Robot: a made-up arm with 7 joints.
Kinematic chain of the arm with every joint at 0, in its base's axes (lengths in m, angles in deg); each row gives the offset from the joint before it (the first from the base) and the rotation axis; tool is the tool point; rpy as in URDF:
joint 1: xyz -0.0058 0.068 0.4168 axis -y
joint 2: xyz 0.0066 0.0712 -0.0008 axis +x
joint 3: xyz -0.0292 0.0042 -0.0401 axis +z
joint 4: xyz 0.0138 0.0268 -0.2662 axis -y
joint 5: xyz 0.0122 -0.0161 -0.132 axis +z
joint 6: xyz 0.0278 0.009 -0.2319 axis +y
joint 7: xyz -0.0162 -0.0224 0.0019 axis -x
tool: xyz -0.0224 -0.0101 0.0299 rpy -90 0 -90
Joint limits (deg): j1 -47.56..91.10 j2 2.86..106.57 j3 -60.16..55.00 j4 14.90..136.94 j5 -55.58..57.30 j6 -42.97..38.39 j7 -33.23..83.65
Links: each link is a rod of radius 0.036 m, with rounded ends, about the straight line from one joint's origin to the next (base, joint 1, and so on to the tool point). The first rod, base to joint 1, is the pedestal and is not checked.
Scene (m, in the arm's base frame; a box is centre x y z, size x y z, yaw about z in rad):
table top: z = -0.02
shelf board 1: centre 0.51 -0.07 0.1 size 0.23 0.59 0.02 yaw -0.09
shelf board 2: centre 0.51 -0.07 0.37 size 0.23 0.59 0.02 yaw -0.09
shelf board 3: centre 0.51 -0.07 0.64 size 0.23 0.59 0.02 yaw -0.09
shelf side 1: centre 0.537 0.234 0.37 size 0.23 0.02 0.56 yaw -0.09
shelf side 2: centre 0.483 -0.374 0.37 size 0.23 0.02 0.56 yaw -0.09
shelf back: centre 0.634 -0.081 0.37 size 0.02 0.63 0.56 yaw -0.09
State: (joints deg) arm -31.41 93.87 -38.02 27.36 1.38 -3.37 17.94
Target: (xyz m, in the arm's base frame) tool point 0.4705 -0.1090 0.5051
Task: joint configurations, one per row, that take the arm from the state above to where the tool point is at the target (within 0.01 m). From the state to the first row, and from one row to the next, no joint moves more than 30 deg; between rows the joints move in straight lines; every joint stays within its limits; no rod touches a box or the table.
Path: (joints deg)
1: -6.91 95.16 -36.13 45.68 12.56 -11.29 16.79
2: 17.59 96.45 -34.23 64.00 23.75 -19.21 15.64
3: 42.10 97.74 -32.34 82.33 34.93 -27.13 14.49
4: 66.60 99.03 -30.44 100.65 46.12 -35.05 13.35
5: 91.10 100.32 -28.55 118.97 57.30 -42.97 12.20
6: 85.94 77.89 -34.62 117.17 44.58 -37.19 12.86
7: 80.79 55.46 -40.69 115.37 31.86 -31.40 13.53
8: 75.63 33.03 -46.76 113.58 19.14 -25.62 14.19
9: 70.48 10.60 -52.83 111.78 6.42 -19.83 14.86
10: 74.42 6.73 -52.51 90.90 5.35 -24.15 14.96
11: 78.37 2.86 -52.18 70.03 4.28 -28.47 15.07

